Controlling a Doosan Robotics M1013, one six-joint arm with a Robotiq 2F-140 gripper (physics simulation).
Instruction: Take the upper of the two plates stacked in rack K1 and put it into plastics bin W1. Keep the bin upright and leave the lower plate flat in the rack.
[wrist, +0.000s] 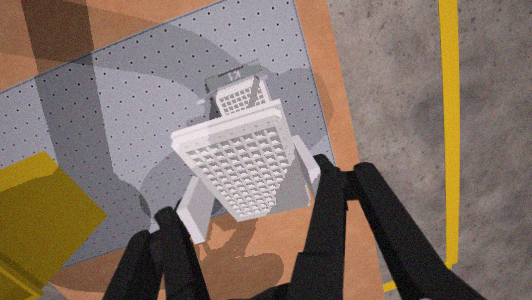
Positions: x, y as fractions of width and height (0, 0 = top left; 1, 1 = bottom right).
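Observation:
The scene shows a yellow plastics bin W1 (0.10, 0.72) and a plate (0.47, 0.53), together with the gripper (0.47, 0.55).

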